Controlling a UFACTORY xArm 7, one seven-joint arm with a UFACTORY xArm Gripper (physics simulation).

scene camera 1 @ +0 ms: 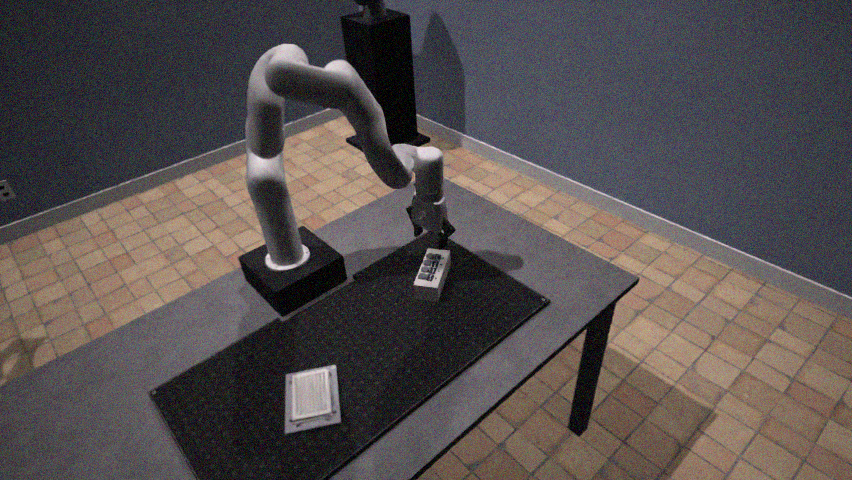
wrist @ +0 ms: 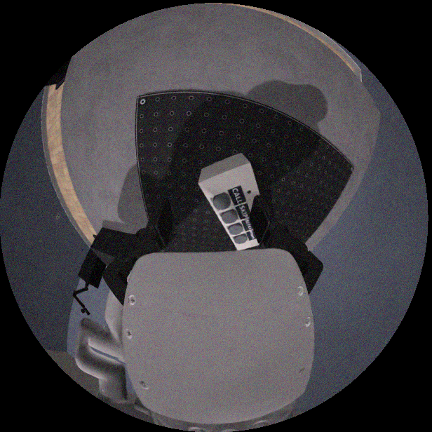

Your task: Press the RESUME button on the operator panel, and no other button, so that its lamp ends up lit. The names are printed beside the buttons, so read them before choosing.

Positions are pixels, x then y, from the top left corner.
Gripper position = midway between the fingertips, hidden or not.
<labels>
My gripper shows in scene camera 1 (430, 240) and in the wrist view (211, 206). The same spot on an operator panel: (wrist: 233, 175) is (scene camera 1: 441, 251).
</labels>
